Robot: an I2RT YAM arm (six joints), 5 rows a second.
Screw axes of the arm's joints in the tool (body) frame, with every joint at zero. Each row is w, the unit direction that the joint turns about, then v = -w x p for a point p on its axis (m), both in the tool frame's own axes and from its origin. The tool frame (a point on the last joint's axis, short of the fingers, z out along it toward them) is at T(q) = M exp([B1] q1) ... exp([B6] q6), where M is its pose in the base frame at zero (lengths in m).
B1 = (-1, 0, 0, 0, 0.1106, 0)
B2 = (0, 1, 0, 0.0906, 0, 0.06)
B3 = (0, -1, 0, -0.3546, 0, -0.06)
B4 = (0, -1, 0, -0.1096, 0, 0)
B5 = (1, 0, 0, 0, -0.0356, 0)
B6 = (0, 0, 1, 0, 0, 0)
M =
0 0 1 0.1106
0 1 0 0
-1 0 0 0.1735
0 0 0 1
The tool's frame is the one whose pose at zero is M.
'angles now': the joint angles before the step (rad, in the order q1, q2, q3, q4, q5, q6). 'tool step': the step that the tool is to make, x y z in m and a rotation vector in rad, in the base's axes. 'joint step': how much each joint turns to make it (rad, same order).
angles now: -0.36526 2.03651 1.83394 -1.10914 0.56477 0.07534
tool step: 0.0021 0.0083 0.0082 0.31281 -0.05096 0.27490
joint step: -0.00921 -0.01126 0.03359 -0.03377 -0.37500 -0.20644
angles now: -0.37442 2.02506 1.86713 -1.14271 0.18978 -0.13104
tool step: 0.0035 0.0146 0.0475 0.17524 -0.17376 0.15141
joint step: 0.01384 -0.02477 0.14289 -0.06428 -0.25784 -0.05903
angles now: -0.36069 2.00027 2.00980 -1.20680 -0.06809 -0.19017
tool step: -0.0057 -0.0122 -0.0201 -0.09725 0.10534 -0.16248
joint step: -0.01788 0.00894 -0.05938 0.00347 0.16977 0.09313
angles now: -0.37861 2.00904 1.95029 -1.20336 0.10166 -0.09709
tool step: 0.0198 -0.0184 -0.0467 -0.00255 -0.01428 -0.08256
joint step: -0.02100 0.08828 -0.05624 0.15216 0.01602 0.05988
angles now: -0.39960 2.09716 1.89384 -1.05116 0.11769 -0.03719
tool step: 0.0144 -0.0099 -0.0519 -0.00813 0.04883 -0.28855
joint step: 0.00026 0.12502 -0.00030 0.03646 0.10373 0.27492
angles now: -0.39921 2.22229 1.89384 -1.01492 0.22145 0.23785
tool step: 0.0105 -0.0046 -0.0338 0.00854 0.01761 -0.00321
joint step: -0.00036 0.07957 -0.00014 0.05949 -0.00038 0.00307
